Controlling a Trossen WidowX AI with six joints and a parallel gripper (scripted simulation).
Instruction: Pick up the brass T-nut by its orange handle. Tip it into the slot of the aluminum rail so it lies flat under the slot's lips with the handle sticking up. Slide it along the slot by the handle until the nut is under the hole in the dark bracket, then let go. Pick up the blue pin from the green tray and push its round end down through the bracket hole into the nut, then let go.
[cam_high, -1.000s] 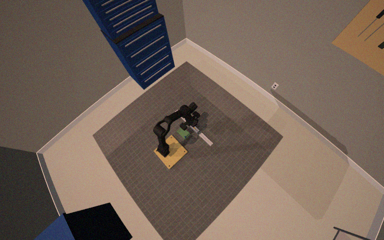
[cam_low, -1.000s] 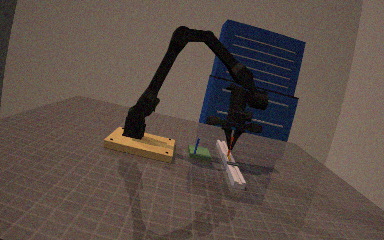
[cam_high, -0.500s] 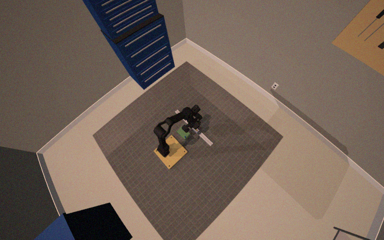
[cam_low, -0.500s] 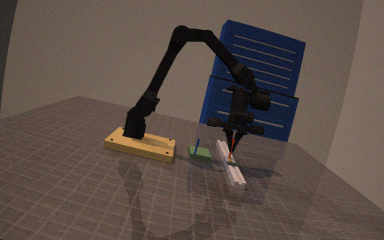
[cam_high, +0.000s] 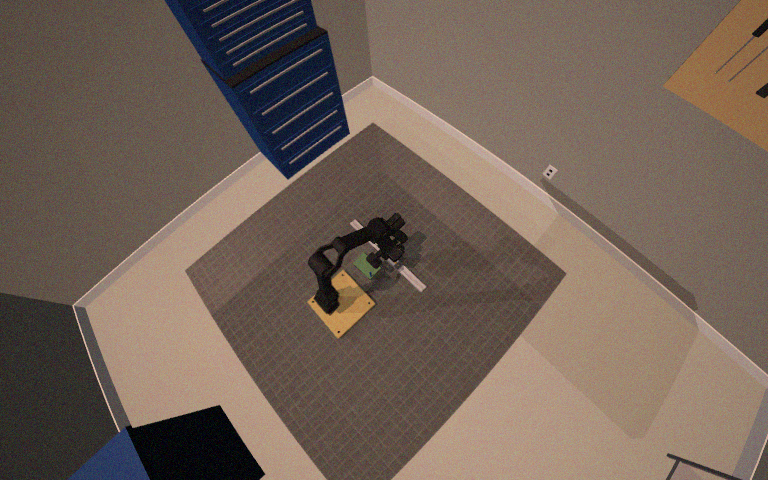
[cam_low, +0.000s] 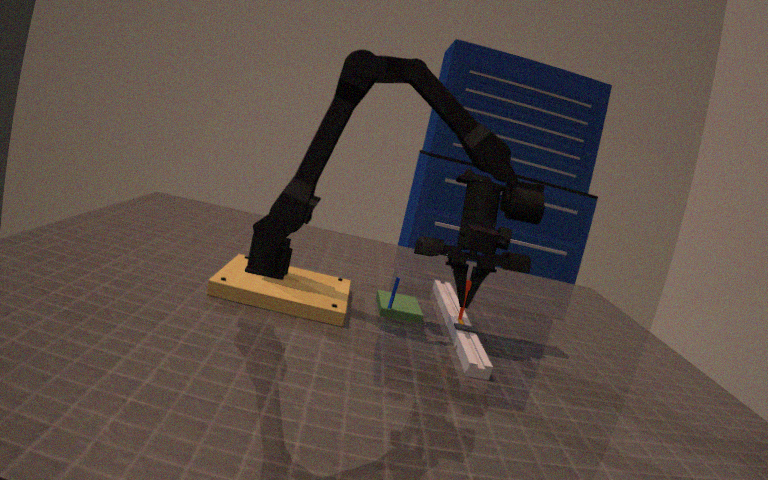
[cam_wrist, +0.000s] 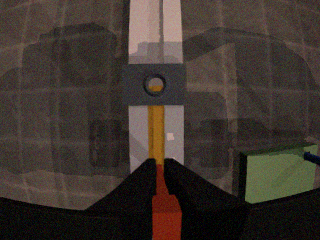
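The blue pin lies 120 mm behind my gripper tip, 20 mm to the left of it and 20 mm below it. Round my gripper tip: brass T-nut: 20 mm to the right; then green tray: 100 mm behind, 40 mm to the left, 40 mm below.
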